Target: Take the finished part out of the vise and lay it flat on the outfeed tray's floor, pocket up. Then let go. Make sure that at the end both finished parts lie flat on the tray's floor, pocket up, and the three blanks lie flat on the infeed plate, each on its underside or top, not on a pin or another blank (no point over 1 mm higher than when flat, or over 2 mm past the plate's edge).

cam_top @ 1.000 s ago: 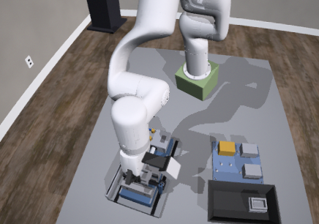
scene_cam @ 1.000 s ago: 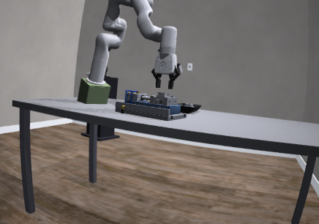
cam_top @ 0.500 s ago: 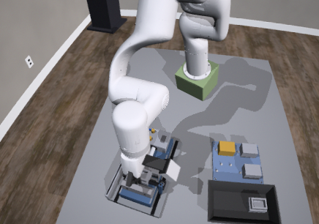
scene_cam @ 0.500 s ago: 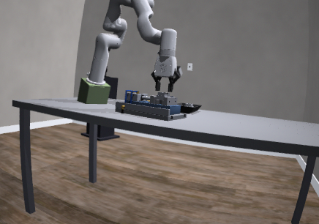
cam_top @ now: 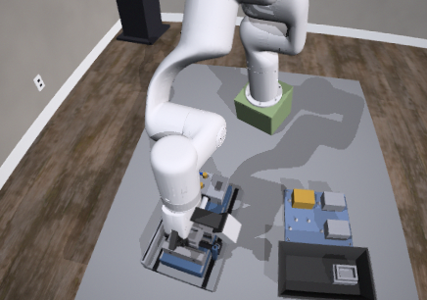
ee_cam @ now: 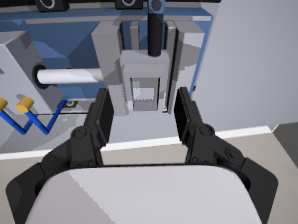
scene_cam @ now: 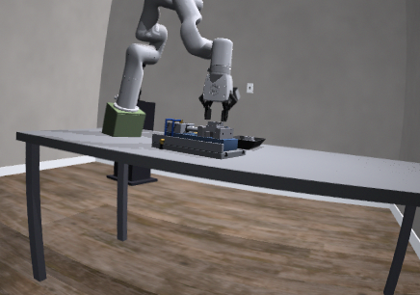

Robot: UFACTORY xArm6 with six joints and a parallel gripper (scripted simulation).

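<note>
My gripper is now 80 mm past the white rod and 60 mm above it. Also, from my hand: blue fixture plate 200 mm behind, 310 mm to the left, 130 mm below; then orange block 230 mm behind, 260 mm to the left, 110 mm below.
</note>
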